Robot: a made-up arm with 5 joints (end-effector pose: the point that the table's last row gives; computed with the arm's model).
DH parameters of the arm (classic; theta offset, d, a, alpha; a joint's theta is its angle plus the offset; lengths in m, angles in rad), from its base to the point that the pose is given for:
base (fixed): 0 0.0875 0 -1.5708
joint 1: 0 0.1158 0.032 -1.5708
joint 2: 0 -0.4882 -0.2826 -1.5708
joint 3: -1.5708 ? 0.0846 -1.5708
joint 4: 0 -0.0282 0.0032 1.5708
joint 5: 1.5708 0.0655 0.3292 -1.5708
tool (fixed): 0 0.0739 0 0
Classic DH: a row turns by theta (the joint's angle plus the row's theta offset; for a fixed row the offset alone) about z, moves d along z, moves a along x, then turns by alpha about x.
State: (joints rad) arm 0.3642 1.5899 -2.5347 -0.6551 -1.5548
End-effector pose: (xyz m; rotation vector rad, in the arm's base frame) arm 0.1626 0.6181 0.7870 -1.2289 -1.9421 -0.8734
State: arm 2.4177 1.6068 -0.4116 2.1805 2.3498
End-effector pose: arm 0.2138 0.7802 -0.2471 -2.2260 -1.5425 -0.3714
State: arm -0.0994 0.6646 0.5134 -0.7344 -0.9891
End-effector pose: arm -0.0569 0.0360 0.4882 -0.3225 0.5476 -1.1527
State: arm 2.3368 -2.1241 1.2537 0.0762 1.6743
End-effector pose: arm 0.1059 -0.3568 -0.4223 1.0662 -0.3049 -1.9393
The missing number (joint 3, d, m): -0.1149
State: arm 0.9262 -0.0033 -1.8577 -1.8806 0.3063
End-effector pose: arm -0.0332 0.4079 0.5581 -0.0591 1.5622 2.2703
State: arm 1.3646 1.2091 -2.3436 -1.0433 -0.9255
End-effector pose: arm 0.3592 0.5842 0.4308 -0.8022 -1.9718 -0.2875
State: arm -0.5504 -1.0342 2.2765 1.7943 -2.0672
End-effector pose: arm -0.5991 0.2190 0.2432 -1.6616 -0.9395 2.1372
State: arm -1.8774 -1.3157 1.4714 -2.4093 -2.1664
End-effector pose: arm -0.3263 -0.3723 -0.0632 1.0682 -1.1731 -0.4843
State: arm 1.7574 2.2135 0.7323 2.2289 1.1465
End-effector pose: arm 0.2665 0.2004 0.0723 -0.4345 -1.4285 -0.5777
